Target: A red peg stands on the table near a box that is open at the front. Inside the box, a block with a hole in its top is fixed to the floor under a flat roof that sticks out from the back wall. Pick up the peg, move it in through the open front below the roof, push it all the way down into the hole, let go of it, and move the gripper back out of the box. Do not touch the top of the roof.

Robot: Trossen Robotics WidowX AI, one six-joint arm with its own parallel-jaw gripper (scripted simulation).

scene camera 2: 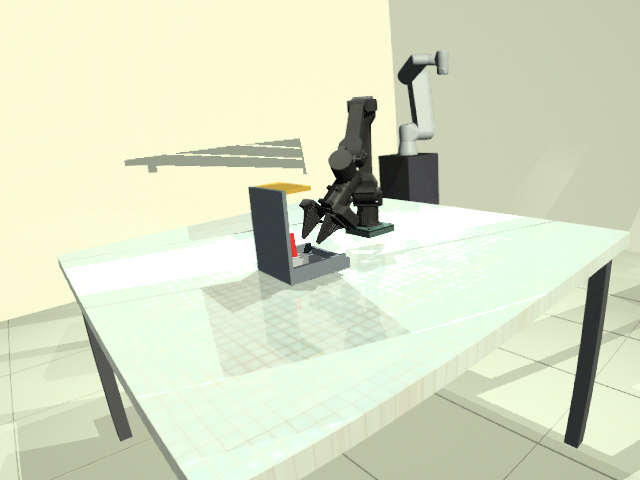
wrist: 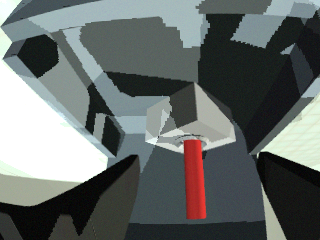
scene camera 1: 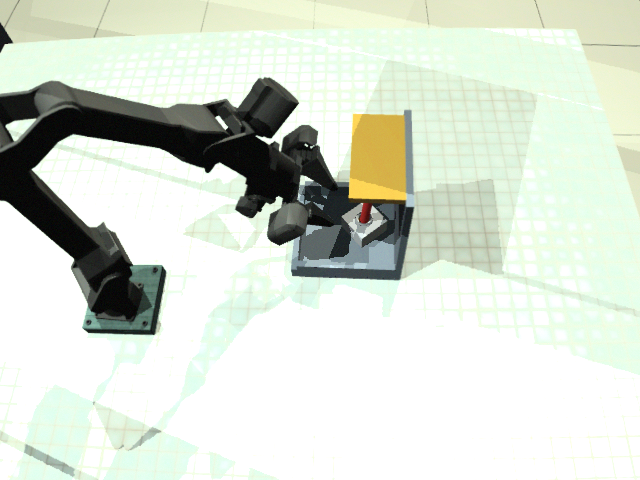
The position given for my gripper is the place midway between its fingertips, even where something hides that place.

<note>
My gripper [scene camera 1: 334,207] is open and holds nothing. I also see a red peg [wrist: 194,177] and a back wall [wrist: 232,192].
My gripper shows as well in scene camera 2 [scene camera 2: 310,240] and in the wrist view [wrist: 199,162].
</note>
